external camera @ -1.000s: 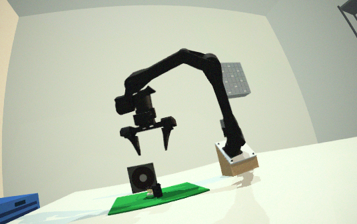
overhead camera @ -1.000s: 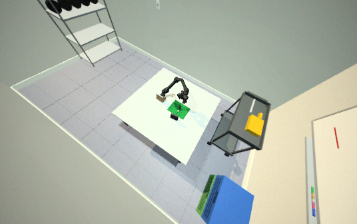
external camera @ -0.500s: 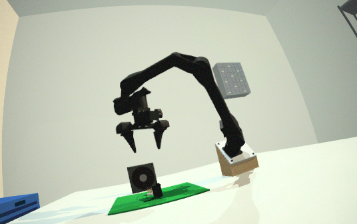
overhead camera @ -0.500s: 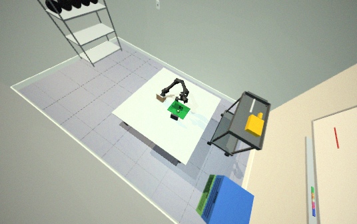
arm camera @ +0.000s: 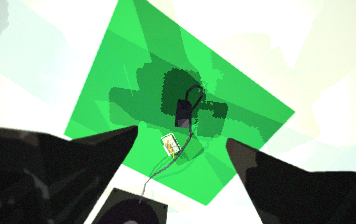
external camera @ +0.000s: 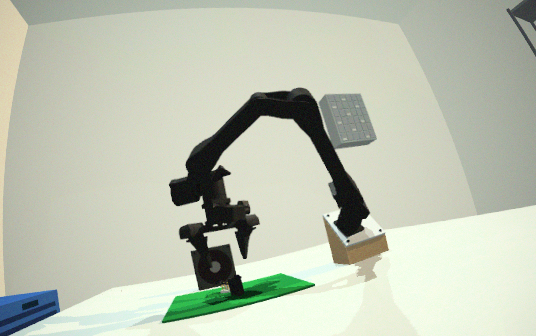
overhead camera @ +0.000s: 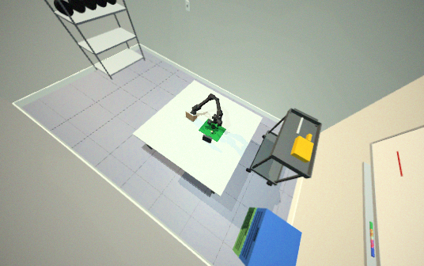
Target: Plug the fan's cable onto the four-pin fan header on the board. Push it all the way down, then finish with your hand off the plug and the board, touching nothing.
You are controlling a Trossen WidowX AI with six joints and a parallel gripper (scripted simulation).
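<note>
Right now my gripper tip is 6 cm above the dark fan plug and 1 cm to the right of it. Also, from my gripper tip: black square fan (20 cm to the right, 2 cm below, 1 cm ahead); then green board (9 cm below, 2 cm to the right); then four-pin fan header (8 cm below, 5 cm to the right, 1 cm ahead).
</note>
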